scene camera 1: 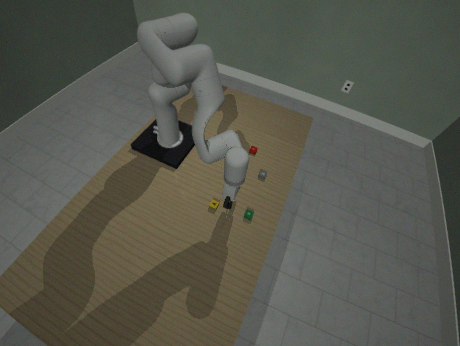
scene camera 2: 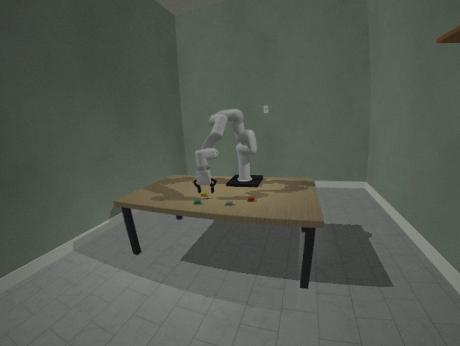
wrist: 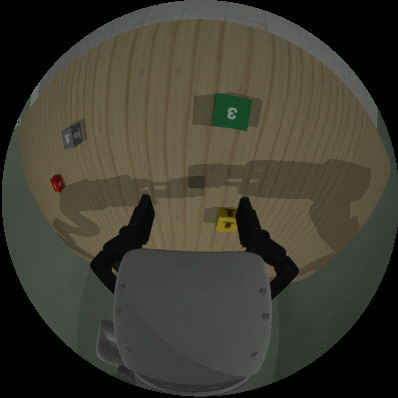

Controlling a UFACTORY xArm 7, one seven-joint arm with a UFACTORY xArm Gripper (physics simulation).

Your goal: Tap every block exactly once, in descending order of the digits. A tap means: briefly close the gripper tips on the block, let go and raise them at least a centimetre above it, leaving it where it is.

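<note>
My gripper [scene camera 1: 228, 206] [scene camera 2: 206, 192] [wrist: 194, 205] is open and empty above the table, between the yellow and green blocks in scene camera 1. The yellow block [scene camera 1: 214, 204] [scene camera 2: 204, 194] [wrist: 226, 220] shows in the wrist view beside the right finger, which overlaps its edge; its digit is too blurred to read surely. The green block [scene camera 1: 249, 214] [scene camera 2: 198, 202] [wrist: 231, 112] shows a 3 and lies ahead of the fingers. The grey block [scene camera 1: 262, 174] [scene camera 2: 229, 203] [wrist: 72, 136] and red block [scene camera 1: 253, 150] [scene camera 2: 251, 199] [wrist: 57, 183] lie at the wrist view's left, digits unclear.
The wooden table [scene camera 1: 165, 220] [scene camera 2: 280, 210] [wrist: 165, 120] carries all four blocks. The arm's black base plate [scene camera 1: 155, 151] [scene camera 2: 243, 184] stands toward the back. Shadows of the arm fall across the table. A wall shelf [scene camera 2: 450, 36] shows at the upper right in scene camera 2.
</note>
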